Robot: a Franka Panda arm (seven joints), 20 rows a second.
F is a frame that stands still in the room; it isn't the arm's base.
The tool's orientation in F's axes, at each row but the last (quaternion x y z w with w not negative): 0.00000 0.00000 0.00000 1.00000; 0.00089 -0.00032 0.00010 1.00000; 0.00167 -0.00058 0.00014 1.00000; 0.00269 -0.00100 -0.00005 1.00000; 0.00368 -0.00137 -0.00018 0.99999; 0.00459 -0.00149 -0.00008 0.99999; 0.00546 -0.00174 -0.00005 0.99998; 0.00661 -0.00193 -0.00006 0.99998
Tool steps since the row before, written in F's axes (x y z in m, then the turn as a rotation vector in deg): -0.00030 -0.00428 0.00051 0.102 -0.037 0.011; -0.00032 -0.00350 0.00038 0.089 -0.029 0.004; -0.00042 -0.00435 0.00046 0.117 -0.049 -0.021; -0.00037 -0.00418 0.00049 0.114 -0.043 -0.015; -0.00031 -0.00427 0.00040 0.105 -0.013 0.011; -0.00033 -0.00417 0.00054 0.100 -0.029 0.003; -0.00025 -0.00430 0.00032 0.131 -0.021 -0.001; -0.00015 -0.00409 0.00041 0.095 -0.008 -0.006
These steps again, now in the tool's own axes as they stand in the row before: -0.00030 -0.00428 0.00051 0.102 -0.037 0.011; -0.00032 -0.00350 0.00039 0.089 -0.029 0.004; -0.00042 -0.00435 0.00048 0.117 -0.049 -0.021; -0.00037 -0.00418 0.00051 0.114 -0.043 -0.015; -0.00031 -0.00427 0.00043 0.105 -0.013 0.011; -0.00033 -0.00416 0.00058 0.100 -0.029 0.003; -0.00025 -0.00430 0.00037 0.131 -0.021 -0.001; -0.00015 -0.00408 0.00046 0.095 -0.008 -0.006
